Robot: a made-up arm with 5 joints.
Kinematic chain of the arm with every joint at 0, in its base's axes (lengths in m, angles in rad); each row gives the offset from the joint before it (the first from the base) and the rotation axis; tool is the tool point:
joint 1: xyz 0 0 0.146 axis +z
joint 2: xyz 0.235 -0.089 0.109 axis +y
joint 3: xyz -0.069 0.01 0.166 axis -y
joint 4: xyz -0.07 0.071 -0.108 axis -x
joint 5: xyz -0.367 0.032 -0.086 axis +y
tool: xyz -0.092 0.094 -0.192
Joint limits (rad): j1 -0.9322..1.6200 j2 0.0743..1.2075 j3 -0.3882..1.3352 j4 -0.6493..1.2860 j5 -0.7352..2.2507
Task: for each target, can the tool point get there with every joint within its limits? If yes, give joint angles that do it. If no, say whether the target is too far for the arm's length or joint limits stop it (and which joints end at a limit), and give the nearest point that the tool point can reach.
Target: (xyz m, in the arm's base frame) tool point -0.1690 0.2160 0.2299
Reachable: yes | joints -0.1800 1.0204 0.6179 -0.2278 -0.4566
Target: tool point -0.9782 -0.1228 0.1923
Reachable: no: joint limits stop it (at a limit: joint 2) | nearest point -0.5130 -0.0644 0.2862 | short by 0.478 m
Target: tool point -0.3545 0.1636 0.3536
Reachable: yes | joints -0.3893 0.8499 0.5126 0.6106 0.8833
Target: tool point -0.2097 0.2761 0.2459
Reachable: yes | joints -0.4622 0.8328 0.5006 -0.1332 0.0162
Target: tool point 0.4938 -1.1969 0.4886
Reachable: no: too far | nearest point 0.1765 -0.4979 0.4525 | short by 0.768 m
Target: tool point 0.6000 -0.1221 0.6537
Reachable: no: joint limits stop it (at a limit: joint 2, joint 3, joint 4, joint 5) | nearest point 0.4238 -0.0863 0.9055 | short by 0.309 m
